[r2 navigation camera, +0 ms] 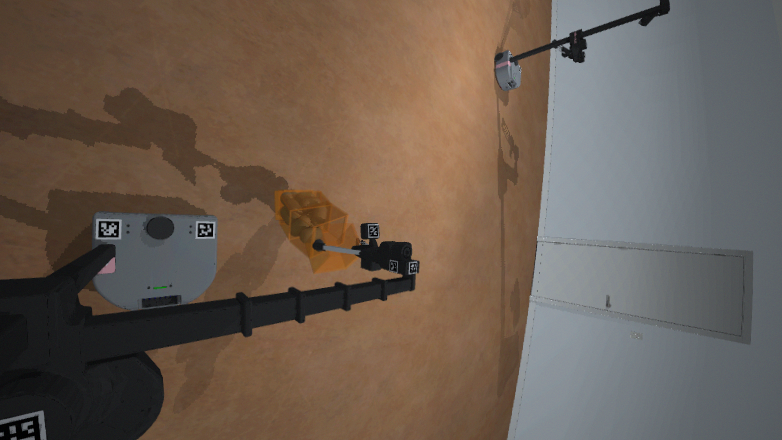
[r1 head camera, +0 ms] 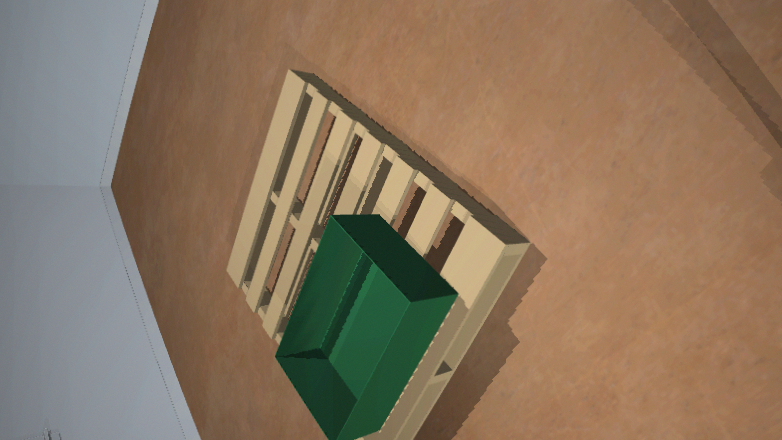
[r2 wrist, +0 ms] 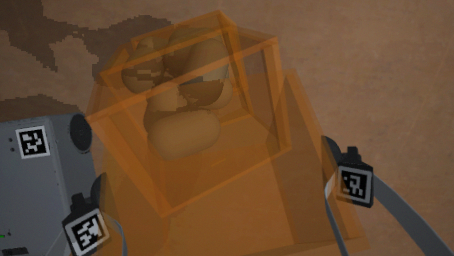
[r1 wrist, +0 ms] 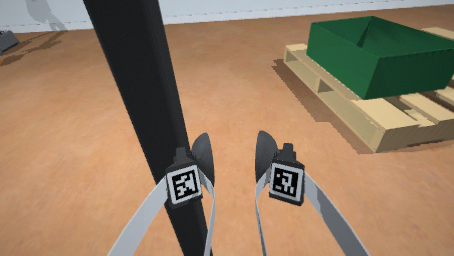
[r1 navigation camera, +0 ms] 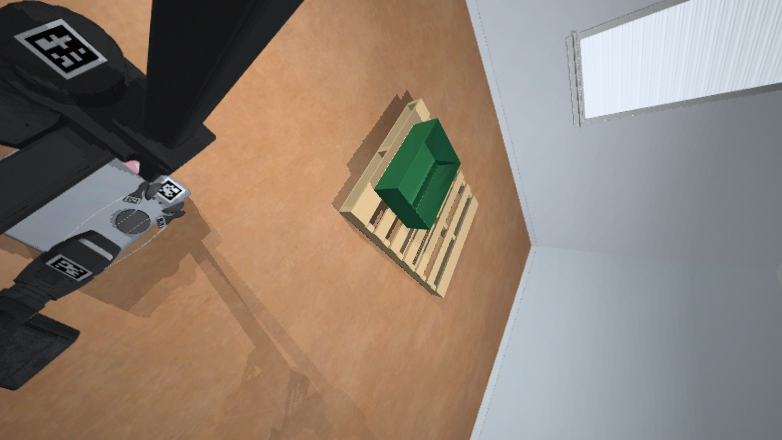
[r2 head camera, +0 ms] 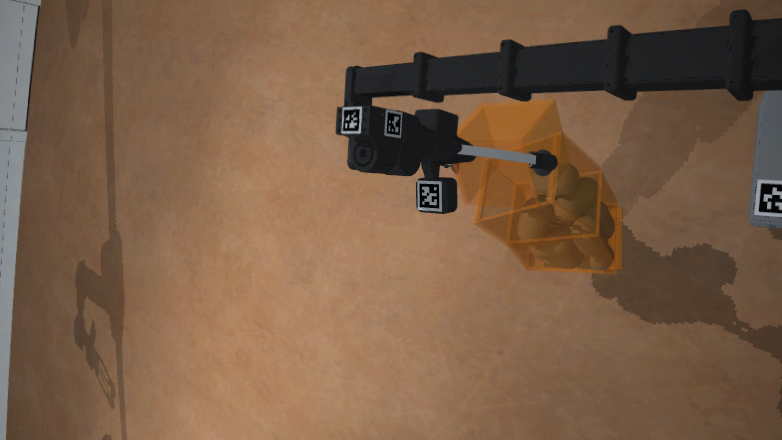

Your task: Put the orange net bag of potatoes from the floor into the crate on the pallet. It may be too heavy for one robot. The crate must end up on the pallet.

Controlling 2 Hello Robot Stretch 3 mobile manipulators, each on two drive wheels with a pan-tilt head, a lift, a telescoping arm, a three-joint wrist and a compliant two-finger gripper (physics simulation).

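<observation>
The green crate (r1 head camera: 377, 311) (r1 navigation camera: 404, 164) (r1 wrist: 345, 70) sits upright on one side of the wooden pallet (r1 head camera: 481, 251) (r1 navigation camera: 360, 209) (r1 wrist: 385, 117); its visible inside holds no bag. The r1 gripper (r1 navigation camera: 158, 201) (r1 wrist: 235, 160) is open and empty, over r1's own base and away from the crate. The orange net bag (r2 head camera: 579, 218) (r2 navigation camera: 306, 216) (r2 wrist: 185, 132) with several potatoes hangs tilted from the r2 gripper (r2 head camera: 544, 164) (r2 navigation camera: 318, 245) (r2 wrist: 216, 167), which is shut on its upper part, one finger on each side. The bag's shadow lies apart from it. The far finger is hidden in the r2 head view.
The r2 base (r2 navigation camera: 155, 262) (r2 wrist: 30, 175) stands close to the bag, and r2's long arm (r2 head camera: 568, 65) (r2 navigation camera: 191, 314) reaches out beside it. Robot r1 (r2 navigation camera: 508, 71) stands far off near the wall. r1's dark mast (r1 wrist: 140, 90) crosses its wrist view. A door (r2 navigation camera: 645, 290) is in the wall.
</observation>
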